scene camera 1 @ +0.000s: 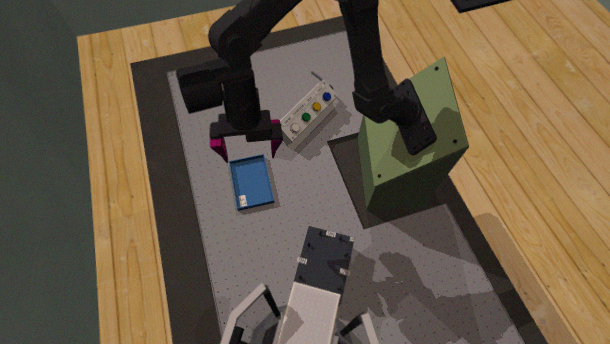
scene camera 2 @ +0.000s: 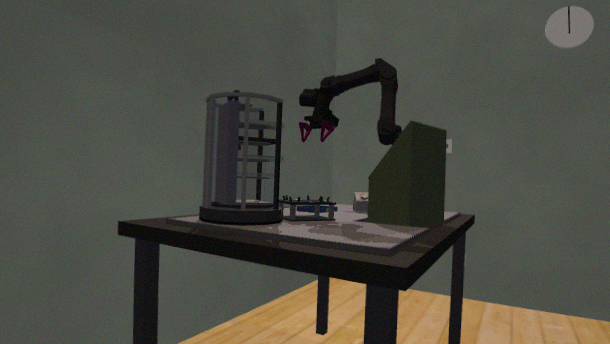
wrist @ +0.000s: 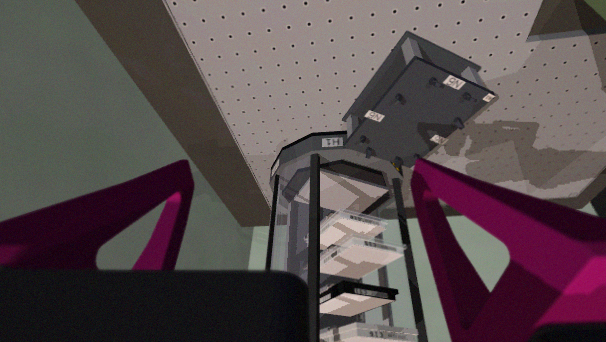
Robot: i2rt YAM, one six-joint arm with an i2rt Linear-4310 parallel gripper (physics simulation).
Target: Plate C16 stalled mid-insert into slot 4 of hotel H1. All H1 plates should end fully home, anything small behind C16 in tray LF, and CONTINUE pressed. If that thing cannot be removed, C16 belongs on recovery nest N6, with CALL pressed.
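Places are measured from the arm's base along level axes (x right, y back, z down), in centimetres.
Pixels of known places: gripper, fingertip midpoint: (scene camera 1: 250, 158) (scene camera 2: 312, 141) (wrist: 302, 171); arm's base, origin of the base link: (scene camera 1: 410, 116) (scene camera 2: 412, 150).
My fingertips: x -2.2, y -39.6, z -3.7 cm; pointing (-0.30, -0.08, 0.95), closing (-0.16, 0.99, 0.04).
Observation:
For each thing: its top centre in the pictures, then the offset to it from my fingertips. "pt": a spot on its surface instead.
- blue tray LF, middle of its top: (scene camera 1: 250, 180) (scene camera 2: 317, 206) dx +8.6, dy -1.3, dz +26.6 cm
- clear plate, surface spot: (wrist: 370, 334) pt dx -28.8, dy +3.2, dz -1.9 cm
- black-framed plate, middle of its top: (wrist: 347, 306) (scene camera 2: 252, 138) dx -37.5, dy +0.6, dz +3.0 cm
- Nest N6, middle of its top: (wrist: 414, 132) (scene camera 1: 324, 261) (scene camera 2: 306, 196) dx -21.0, dy +10.9, dz +20.7 cm
- button box, middle of its top: (scene camera 1: 305, 104) (scene camera 2: 380, 193) dx +25.1, dy +20.3, dz +19.9 cm
My gripper (scene camera 1: 250, 158) (scene camera 2: 314, 140) (wrist: 302, 171) is open and empty, high above the board near tray LF. The blue tray LF (scene camera 1: 252, 182) holds no loose thing. Hotel H1 (scene camera 2: 241, 215) (wrist: 305, 145) stands ahead of the fingers, with stacked plates inside. In the wrist view a clear plate (wrist: 370, 334) at the bottom edge is cut off; its label seems to read C16. A black-framed plate (wrist: 357, 295) lies next to it in the stack. Nothing small behind C16 can be made out. Nest N6 (scene camera 1: 325, 255) (scene camera 2: 315, 203) (wrist: 410, 115) carries no plate.
A button box (scene camera 1: 310, 120) (scene camera 2: 361, 200) with white, green, yellow and blue buttons stands beside the gripper in scene camera 1; its labels are too small to read. The green pedestal (scene camera 1: 415, 190) (scene camera 2: 410, 175) bears the arm. Dark posts (wrist: 314, 250) run up the hotel.

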